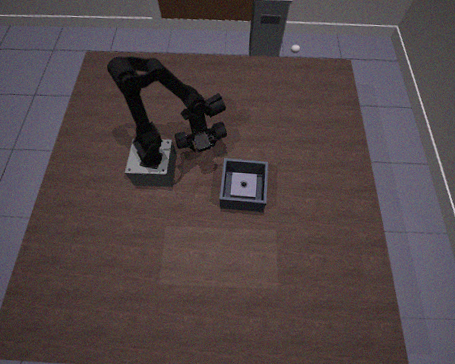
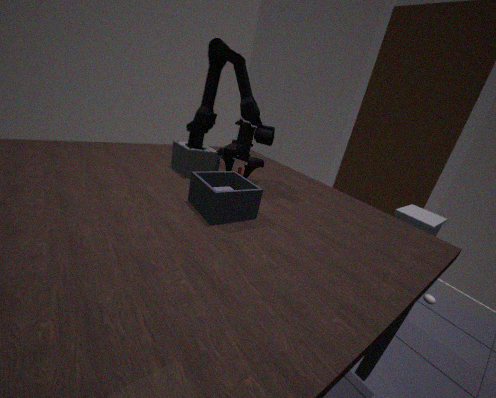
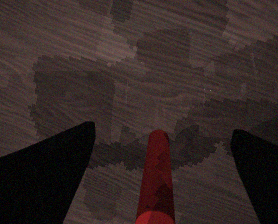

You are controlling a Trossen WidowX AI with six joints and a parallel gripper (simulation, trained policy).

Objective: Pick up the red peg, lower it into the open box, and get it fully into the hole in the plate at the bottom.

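Right now my gripper tip is 18 cm short of the white plate, 12 cm to the left of it and 1 cm below it. Also, from my gripper tip: red peg 1 cm behind, 2 cm to the left, 1 cm above; then grey-blue box 18 cm ahead, 12 cm to the right, 1 cm below.
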